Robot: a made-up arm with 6 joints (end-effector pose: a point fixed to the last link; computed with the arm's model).
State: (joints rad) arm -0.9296 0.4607 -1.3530 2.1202 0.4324 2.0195
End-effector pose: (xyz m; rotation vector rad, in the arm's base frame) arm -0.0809 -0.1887 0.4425 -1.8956 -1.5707 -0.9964
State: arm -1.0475 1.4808 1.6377 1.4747 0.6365 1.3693
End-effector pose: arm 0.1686 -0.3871 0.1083 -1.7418 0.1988 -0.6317
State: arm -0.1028 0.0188 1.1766 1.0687 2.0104 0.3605
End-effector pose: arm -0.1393 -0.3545 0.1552 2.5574 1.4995 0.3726
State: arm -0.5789 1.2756 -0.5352 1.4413 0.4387 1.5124
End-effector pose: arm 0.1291 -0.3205 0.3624 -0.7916 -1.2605 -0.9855
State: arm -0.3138 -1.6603 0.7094 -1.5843 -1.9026 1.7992
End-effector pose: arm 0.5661 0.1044 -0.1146 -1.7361 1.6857 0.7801
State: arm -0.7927 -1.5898 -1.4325 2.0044 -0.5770 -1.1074
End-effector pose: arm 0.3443 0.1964 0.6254 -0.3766 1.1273 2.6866
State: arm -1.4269 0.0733 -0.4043 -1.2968 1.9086 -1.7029
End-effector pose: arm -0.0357 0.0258 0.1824 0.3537 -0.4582 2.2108
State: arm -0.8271 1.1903 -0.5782 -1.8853 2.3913 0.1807
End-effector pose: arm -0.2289 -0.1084 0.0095 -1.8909 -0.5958 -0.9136
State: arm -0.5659 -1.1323 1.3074 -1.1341 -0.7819 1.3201
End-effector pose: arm 0.3884 0.1889 0.3882 -2.4724 0.2154 -0.5017
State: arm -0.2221 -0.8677 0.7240 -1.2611 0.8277 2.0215
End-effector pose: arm 0.0984 0.0933 0.1902 1.5816 1.8592 -1.1767
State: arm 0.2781 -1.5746 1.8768 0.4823 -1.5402 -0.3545
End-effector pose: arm 0.1283 0.4055 0.5692 -0.5935 0.6152 2.1615
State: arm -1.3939 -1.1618 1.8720 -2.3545 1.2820 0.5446
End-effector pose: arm 0.1302 0.0492 0.1962 1.3654 2.5609 0.3039
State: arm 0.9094 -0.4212 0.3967 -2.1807 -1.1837 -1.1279
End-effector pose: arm 0.1107 0.4606 0.4112 -1.3945 0.9621 0.1660
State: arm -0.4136 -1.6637 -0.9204 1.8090 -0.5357 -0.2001
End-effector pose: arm 0.4620 0.1793 0.4671 1.1462 0.9644 2.4371
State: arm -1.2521 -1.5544 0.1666 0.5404 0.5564 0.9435
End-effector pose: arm 0.1303 0.0498 0.4025 1.9512 0.3912 1.1116
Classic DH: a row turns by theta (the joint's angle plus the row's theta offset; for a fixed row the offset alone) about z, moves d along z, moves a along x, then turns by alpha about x. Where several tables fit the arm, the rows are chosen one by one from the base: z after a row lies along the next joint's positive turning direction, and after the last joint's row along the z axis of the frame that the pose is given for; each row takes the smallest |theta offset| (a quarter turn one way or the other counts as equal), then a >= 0, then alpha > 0; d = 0 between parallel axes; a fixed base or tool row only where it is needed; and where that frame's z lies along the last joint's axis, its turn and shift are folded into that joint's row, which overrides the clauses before.
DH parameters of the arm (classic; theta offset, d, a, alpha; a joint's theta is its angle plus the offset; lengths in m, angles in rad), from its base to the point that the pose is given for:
base (fixed): 0 0.135 -0.0031 -1.5708
joint 1: 1.2622 -0.0989 0.0549 1.6783
joint 2: -1.4787 -0.0164 -0.0272 -2.0577
joint 3: 0.5997 -0.3511 0.0127 0.2144
joint 4: 1.1165 -0.015 -0.2714 2.0389
joint 5: 1.3525 -0.2152 -0.1073 1.3665
joint 6: -0.9481 0.2071 0.0433 1.0622
tool (fixed): -2.9606 0.0396 0 0

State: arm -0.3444 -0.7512 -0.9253 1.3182 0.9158 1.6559
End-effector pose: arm 0.1787 0.0214 0.2791 2.2729 1.4278 0.0399
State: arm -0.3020 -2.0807 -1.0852 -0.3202 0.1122 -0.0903
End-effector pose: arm 0.1875 0.2348 -0.1688 -1.8085 -0.5368 0.1921
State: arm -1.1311 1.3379 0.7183 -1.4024 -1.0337 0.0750
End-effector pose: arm -0.4248 -0.3779 0.4066 0.0896 -1.3335 0.1371
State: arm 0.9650 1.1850 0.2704 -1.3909 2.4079 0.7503
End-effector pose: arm 0.2536 0.0134 0.2202 -0.7884 1.6440 2.3280
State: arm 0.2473 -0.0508 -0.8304 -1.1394 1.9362 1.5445
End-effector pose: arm -0.0064 0.1580 0.1853 1.5177 -2.2614 -1.3513
